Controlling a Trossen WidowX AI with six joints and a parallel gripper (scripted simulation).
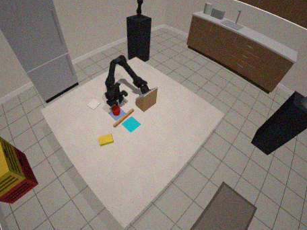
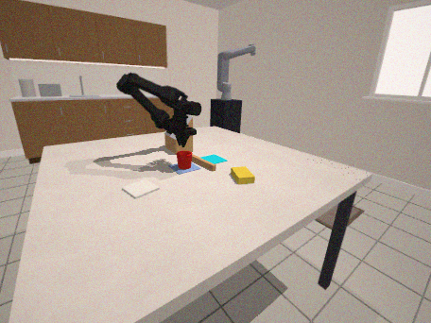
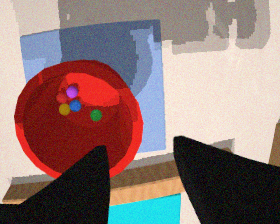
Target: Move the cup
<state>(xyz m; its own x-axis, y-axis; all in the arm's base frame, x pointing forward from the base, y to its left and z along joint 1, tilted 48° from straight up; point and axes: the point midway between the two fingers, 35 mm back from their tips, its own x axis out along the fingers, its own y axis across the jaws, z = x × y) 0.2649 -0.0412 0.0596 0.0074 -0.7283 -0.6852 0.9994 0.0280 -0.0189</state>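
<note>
The red cup lies 3 cm ahead of my gripper tip and 6 cm below it. Round my gripper tip: wooden bar: 2 cm ahead, 9 cm to the left, 9 cm below; then white flat tile: 13 cm ahead, 24 cm to the right, 9 cm below; then cyan pad: 1 cm ahead, 17 cm to the left, 11 cm below.
</note>
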